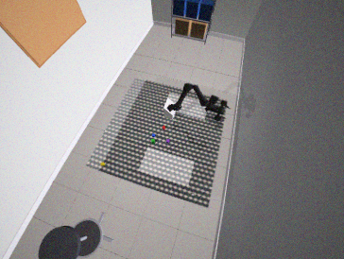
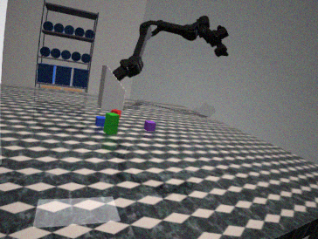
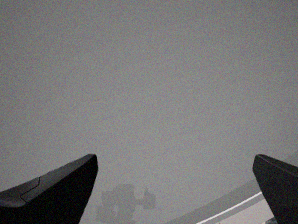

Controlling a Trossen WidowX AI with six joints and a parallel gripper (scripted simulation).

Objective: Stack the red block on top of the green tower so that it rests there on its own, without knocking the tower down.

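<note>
The red block is 200 mm ahead of my gripper tip, 570 mm to the right of it and 400 mm below it. Round my gripper tip: yellow block (840 mm ahead, 960 mm to the right, 400 mm below); purple block (330 mm ahead, 460 mm to the right, 400 mm below); blue block (330 mm ahead, 630 mm to the right, 400 mm below).
</note>
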